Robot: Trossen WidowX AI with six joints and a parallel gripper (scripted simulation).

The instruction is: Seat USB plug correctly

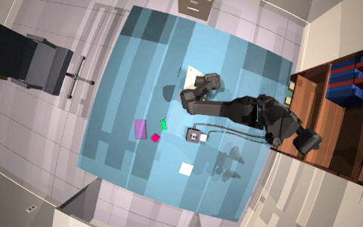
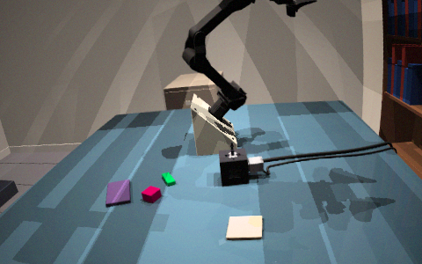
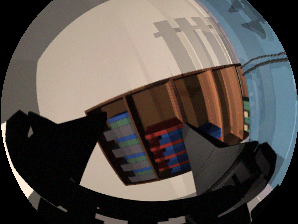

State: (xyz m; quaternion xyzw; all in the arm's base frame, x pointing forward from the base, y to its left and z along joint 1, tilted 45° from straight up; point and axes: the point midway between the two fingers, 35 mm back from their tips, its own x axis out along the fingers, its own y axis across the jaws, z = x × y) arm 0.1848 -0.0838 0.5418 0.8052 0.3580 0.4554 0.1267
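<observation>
Now: gripper tip 450 mm above the USB plug, 310 mm to the left of it and 130 mm short of it. The rest, counted from my gripper tip: green block: 530 mm below, 510 mm to the right, 110 mm ahead; then cream tile: 530 mm below, 360 mm ahead, 300 mm to the right; then socket: 470 mm below, 310 mm to the right, 120 mm ahead.
</observation>
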